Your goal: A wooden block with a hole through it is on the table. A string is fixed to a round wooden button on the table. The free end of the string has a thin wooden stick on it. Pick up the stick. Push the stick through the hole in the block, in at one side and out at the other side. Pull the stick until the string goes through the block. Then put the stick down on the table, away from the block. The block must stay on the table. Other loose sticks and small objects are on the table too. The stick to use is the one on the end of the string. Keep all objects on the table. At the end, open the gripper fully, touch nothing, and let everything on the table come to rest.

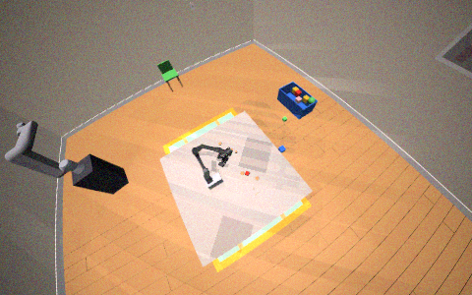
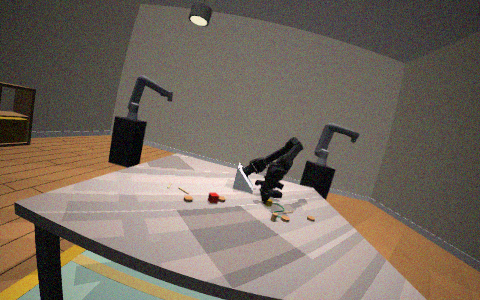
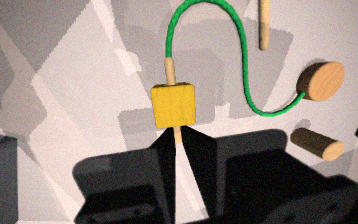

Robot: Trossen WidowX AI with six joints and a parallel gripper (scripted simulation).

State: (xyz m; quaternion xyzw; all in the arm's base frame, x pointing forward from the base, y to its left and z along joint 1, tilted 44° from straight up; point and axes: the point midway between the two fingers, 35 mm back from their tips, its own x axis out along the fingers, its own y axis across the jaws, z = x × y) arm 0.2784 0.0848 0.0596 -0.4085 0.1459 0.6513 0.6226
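The yellow wooden block is 10 mm behind my gripper tip, 30 mm to the left of it and 10 mm above it. From my gripper tip the other things lie so: short wooden cylinder 160 mm ahead, 20 mm to the left, 10 mm above; thin wooden stick 10 mm behind, 40 mm to the left, 10 mm above; round wooden button 140 mm ahead, 80 mm to the left.
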